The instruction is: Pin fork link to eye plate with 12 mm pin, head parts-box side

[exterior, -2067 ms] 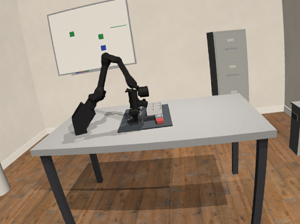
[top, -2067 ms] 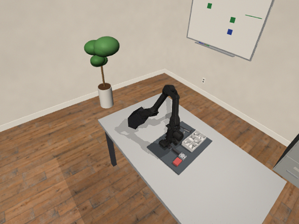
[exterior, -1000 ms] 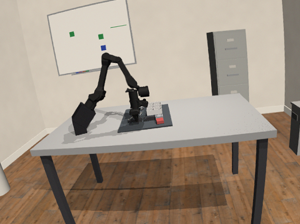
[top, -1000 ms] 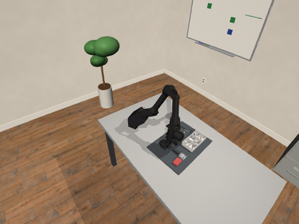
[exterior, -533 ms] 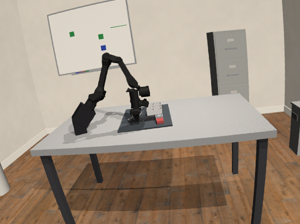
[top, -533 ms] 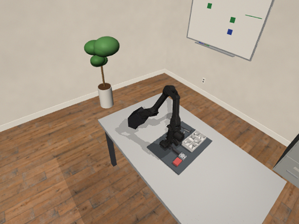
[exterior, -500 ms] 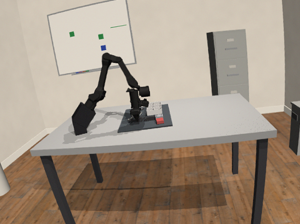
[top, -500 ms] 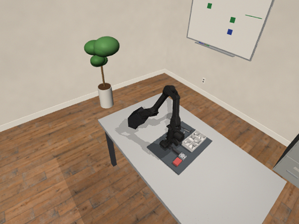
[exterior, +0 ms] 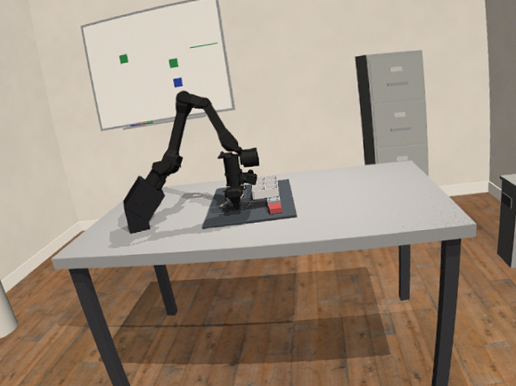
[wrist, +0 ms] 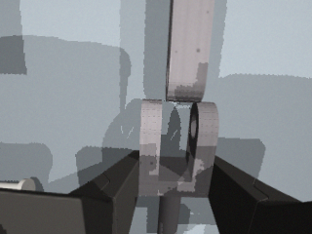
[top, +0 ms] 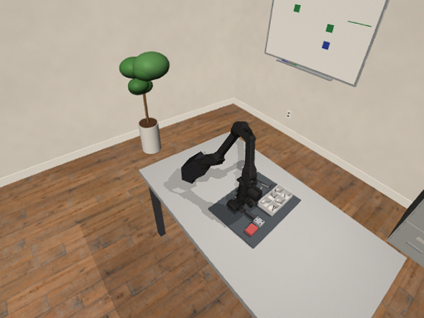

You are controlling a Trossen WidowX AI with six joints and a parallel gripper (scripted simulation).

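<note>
Right now my hand is 6 cm short of the eye plate, 1 cm to the right of it and 3 cm above it. Also, from my hand: mat (2 cm ahead, 11 cm to the left, 5 cm below); then grey headed pin (7 cm behind, 4 cm to the left, 3 cm below); then small grey block (14 cm ahead, 3 cm to the left, 2 cm below).
</note>
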